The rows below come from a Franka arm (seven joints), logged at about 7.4 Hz.
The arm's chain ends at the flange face. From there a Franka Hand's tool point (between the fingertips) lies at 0.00 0.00 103.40 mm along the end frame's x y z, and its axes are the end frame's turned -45 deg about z.
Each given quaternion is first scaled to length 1.
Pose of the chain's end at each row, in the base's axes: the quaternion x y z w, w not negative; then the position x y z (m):
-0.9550 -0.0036 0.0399 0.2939 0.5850 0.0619 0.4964
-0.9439 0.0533 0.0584 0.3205 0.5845 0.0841 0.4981
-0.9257 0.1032 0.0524 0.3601 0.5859 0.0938 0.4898
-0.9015 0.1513 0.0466 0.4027 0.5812 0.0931 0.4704
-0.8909 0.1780 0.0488 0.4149 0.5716 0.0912 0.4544
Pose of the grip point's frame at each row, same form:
-0.8809 -0.3688 -0.0756 0.2868 0.5769 0.1199 0.4112
-0.8925 -0.3120 -0.0687 0.3185 0.5766 0.1473 0.4166
-0.8947 -0.2589 -0.0894 0.3527 0.5836 0.1639 0.4138
-0.8908 -0.2052 -0.1111 0.3899 0.5851 0.1696 0.4010
-0.8912 -0.1765 -0.1137 0.4020 0.5779 0.1694 0.3871

